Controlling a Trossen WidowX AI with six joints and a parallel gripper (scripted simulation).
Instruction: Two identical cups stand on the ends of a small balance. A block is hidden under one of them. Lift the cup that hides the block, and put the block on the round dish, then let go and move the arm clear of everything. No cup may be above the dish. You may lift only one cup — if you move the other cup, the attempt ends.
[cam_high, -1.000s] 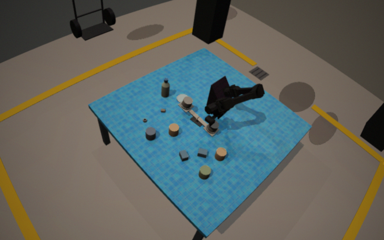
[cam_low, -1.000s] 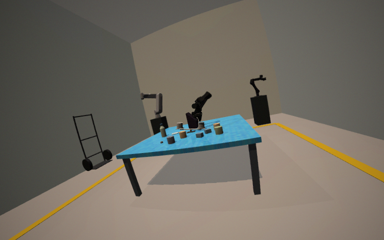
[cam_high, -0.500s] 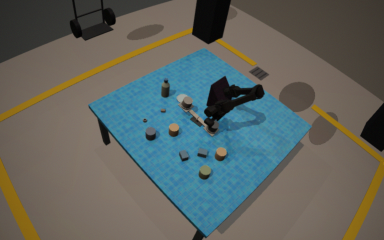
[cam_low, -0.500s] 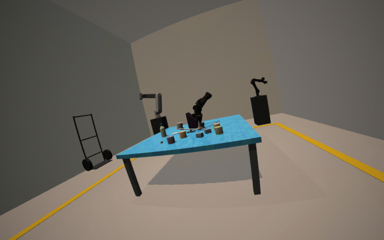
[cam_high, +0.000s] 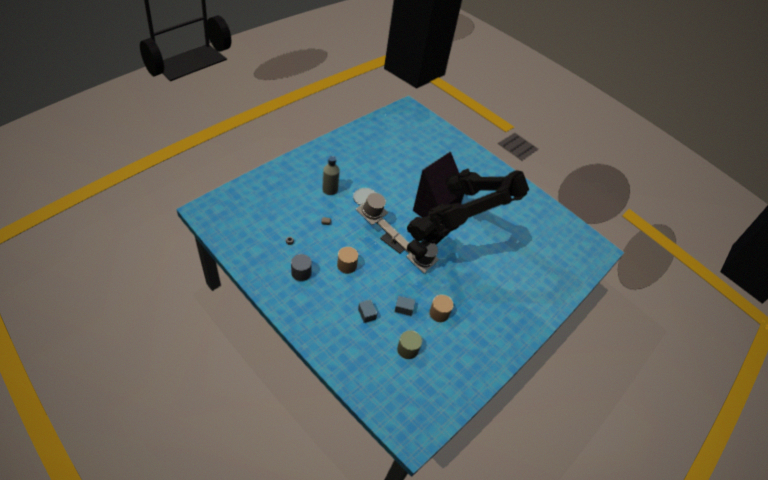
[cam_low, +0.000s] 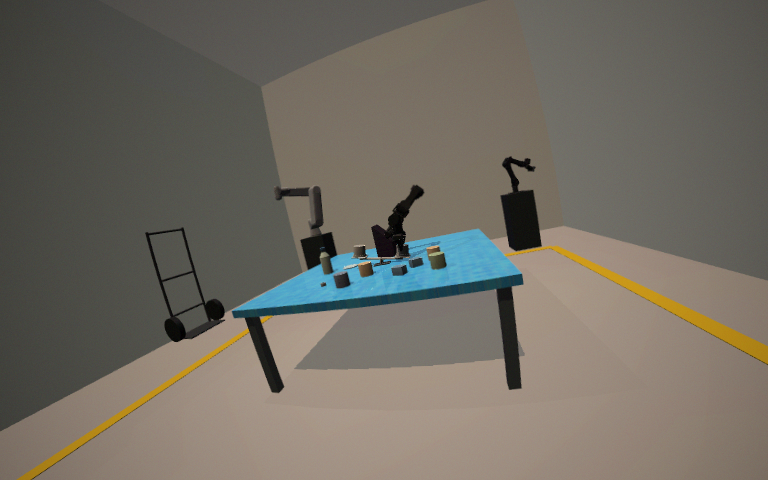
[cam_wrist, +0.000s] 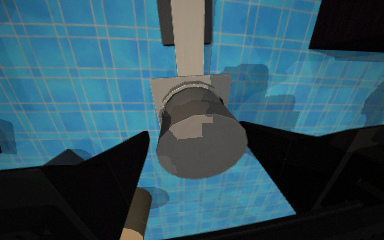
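My gripper tip is 20 mm above the small pale green block. The rest, counted from my gripper tip: olive cylinder (280 mm ahead, 210 mm to the left, 30 mm below); then small balance (10 mm ahead, 130 mm to the right, 40 mm below); then grey cup (20 mm to the left).
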